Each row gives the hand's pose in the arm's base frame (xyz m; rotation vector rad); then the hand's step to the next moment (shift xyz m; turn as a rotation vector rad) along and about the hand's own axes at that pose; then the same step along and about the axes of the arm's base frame.
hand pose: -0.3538 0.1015 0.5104 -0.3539 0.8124 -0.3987
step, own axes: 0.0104 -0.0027 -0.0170 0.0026 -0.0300 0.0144
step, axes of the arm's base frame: -0.0069 -0.0098 -0.0161 0.0063 -0.0251 0.0211
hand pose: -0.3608 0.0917 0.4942 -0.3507 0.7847 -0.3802
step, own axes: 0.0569 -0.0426 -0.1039 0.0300 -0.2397 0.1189
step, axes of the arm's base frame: -0.0481 -0.0801 -0.0844 0.0593 -0.2042 0.1652
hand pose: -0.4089 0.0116 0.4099 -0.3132 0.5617 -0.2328
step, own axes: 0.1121 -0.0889 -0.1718 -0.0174 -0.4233 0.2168
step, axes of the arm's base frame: -0.0146 -0.1549 -0.1606 0.0506 -0.3380 0.3312
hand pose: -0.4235 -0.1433 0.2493 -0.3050 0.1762 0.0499
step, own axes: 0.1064 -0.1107 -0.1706 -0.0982 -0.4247 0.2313
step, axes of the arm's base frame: 0.0848 -0.1548 -0.1467 -0.0264 -0.3367 0.3598
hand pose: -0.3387 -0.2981 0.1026 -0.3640 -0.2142 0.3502
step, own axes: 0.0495 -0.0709 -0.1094 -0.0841 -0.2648 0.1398
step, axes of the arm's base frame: 0.0954 -0.0776 -0.0658 -0.0363 -0.2198 0.2171
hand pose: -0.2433 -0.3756 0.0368 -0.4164 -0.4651 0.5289
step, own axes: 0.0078 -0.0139 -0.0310 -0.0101 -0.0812 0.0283
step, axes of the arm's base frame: 0.0273 -0.0144 -0.0161 0.0085 -0.0623 0.0596
